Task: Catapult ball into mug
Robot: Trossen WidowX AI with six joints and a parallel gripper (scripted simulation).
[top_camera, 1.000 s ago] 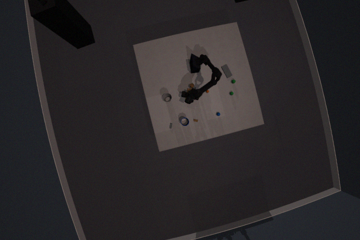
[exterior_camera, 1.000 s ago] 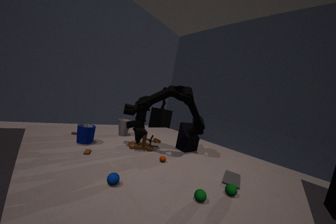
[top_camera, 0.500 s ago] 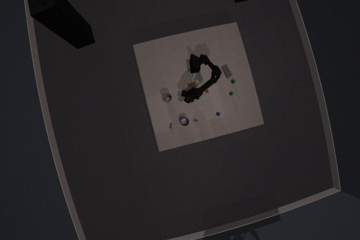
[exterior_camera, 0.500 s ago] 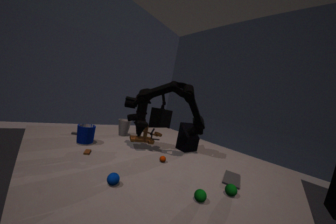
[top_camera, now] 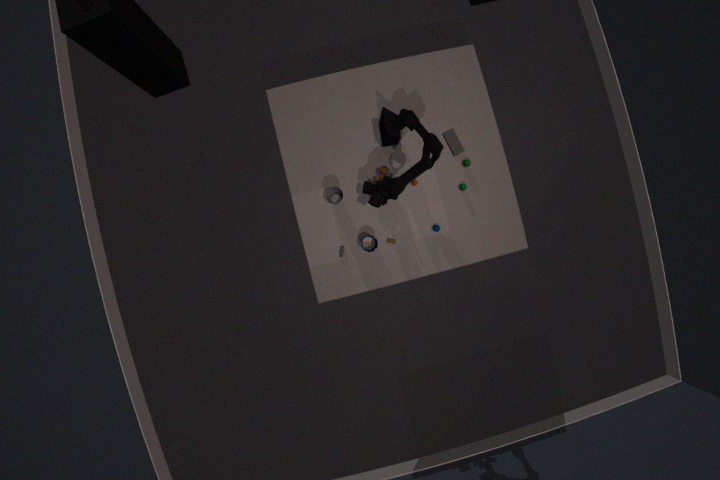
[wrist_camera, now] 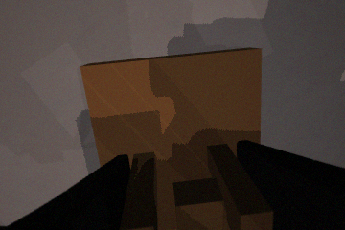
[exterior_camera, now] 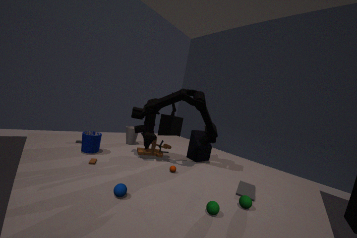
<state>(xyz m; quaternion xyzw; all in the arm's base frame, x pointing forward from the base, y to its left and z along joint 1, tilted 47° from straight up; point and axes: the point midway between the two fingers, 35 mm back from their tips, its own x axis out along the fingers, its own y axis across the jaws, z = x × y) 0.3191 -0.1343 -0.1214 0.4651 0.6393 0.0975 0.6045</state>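
Now: the catapult frame 5 cm above my gripper tip, 4 cm behind it and 2 cm to the left of it. Round my gripper tip: orange ball (22 cm to the left, 4 cm below); then grey cup (24 cm to the right, 5 cm behind, 2 cm below); then wooden catapult (5 cm to the left, 5 cm behind, 2 cm above).
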